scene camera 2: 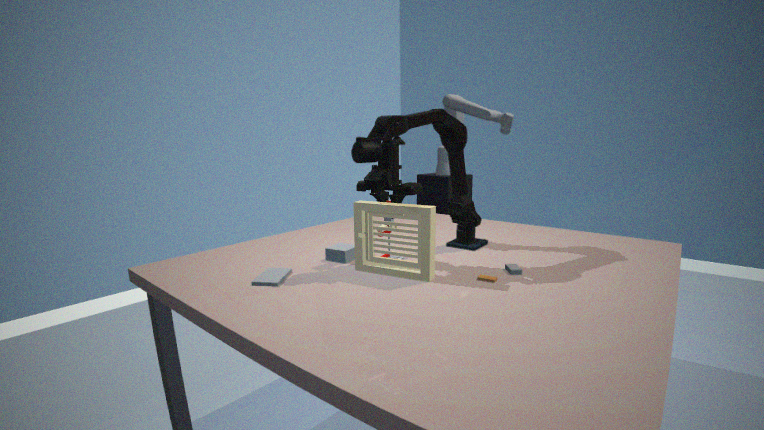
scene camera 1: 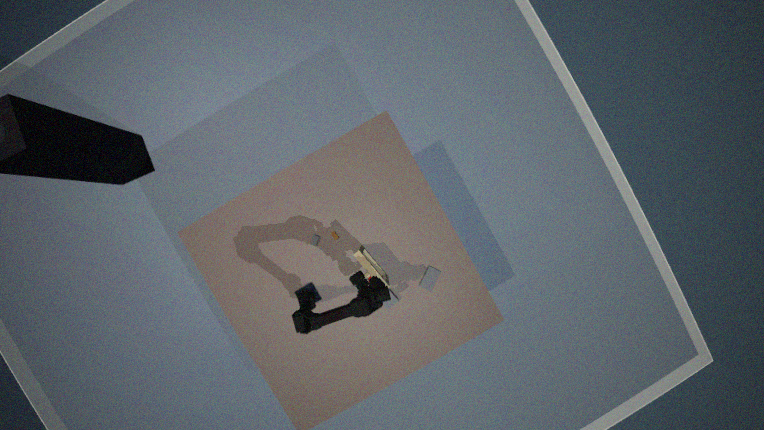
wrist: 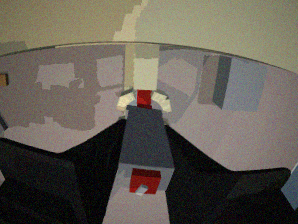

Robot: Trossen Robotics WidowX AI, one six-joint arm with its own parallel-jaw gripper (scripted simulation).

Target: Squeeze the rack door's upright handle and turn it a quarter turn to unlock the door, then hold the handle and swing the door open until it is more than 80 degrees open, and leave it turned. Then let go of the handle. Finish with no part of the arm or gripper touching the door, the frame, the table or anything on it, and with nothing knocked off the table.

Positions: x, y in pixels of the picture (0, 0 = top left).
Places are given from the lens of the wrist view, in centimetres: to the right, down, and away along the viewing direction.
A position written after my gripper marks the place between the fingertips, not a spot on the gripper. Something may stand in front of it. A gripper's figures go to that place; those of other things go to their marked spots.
my gripper (wrist: 143, 128): 0, 1, 10
handle (wrist: 142, 181): 0, 3, 6
